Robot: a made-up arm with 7 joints.
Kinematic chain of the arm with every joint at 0, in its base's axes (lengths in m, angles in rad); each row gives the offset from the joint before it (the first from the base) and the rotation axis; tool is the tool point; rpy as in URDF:
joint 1: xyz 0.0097 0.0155 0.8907 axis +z
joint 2: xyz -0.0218 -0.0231 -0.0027 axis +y
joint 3: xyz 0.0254 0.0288 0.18 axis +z
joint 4: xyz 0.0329 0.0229 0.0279 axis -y
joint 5: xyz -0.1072 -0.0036 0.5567 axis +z
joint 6: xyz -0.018 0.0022 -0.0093 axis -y
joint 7: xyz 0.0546 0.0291 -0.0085 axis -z
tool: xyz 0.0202 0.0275 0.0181 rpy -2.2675 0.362 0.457
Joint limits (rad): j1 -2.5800..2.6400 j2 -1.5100..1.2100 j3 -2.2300..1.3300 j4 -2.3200..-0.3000 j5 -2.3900..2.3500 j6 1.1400..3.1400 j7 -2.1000..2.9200
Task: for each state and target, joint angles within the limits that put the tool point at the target. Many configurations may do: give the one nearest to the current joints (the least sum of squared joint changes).
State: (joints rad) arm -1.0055 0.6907 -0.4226 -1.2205 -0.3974 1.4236 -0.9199
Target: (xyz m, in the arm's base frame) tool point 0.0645 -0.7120 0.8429
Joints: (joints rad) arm -1.1675 0.6968 -0.5561 -1.3713 -0.4241 1.4042 -0.9399
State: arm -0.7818 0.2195 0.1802 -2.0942 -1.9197 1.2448 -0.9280
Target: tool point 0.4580 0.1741 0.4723
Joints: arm -0.3204 0.9289 0.4644 -1.8731 -1.8890 1.2833 -0.7804
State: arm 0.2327 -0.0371 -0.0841 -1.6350 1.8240 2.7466 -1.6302
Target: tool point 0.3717 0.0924 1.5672
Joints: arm 0.2813 -0.0582 0.0006 -0.9711 1.6385 2.4693 -1.4001
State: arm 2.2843 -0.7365 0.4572 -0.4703 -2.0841 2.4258 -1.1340
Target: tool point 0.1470 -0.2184 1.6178
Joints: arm 2.4964 -0.7223 0.2320 -0.5483 -2.1648 2.5851 -1.2032
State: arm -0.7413 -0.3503 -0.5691 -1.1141 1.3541 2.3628 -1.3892
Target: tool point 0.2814 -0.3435 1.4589
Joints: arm -0.5206 -0.2486 -0.3003 -1.4465 1.3620 2.4092 -1.4593
